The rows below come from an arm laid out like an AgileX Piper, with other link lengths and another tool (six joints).
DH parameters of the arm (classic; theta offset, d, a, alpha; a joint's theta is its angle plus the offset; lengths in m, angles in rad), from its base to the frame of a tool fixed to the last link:
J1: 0 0.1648 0 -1.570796
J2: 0.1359 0 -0.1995 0
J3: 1.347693 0 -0.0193 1.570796
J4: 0 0.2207 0 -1.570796
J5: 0 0 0 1.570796
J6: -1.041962 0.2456 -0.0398 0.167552
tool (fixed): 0 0.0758 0 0
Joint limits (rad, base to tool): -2.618..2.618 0..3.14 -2.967..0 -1.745..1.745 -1.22..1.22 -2.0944..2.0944
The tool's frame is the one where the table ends.
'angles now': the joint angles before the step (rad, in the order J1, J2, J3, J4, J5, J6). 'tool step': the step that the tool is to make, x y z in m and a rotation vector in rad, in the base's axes. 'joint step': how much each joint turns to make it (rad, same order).
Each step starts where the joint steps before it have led.
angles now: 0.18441 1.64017 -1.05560 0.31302 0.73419 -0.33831
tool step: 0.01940 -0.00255 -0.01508 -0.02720 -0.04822 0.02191
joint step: 0.00266 0.08031 -0.01116 0.00015 -0.10657 -0.05229
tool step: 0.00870 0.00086 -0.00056 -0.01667 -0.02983 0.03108
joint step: 0.00248 0.02528 -0.02018 -0.00379 -0.02603 -0.03686
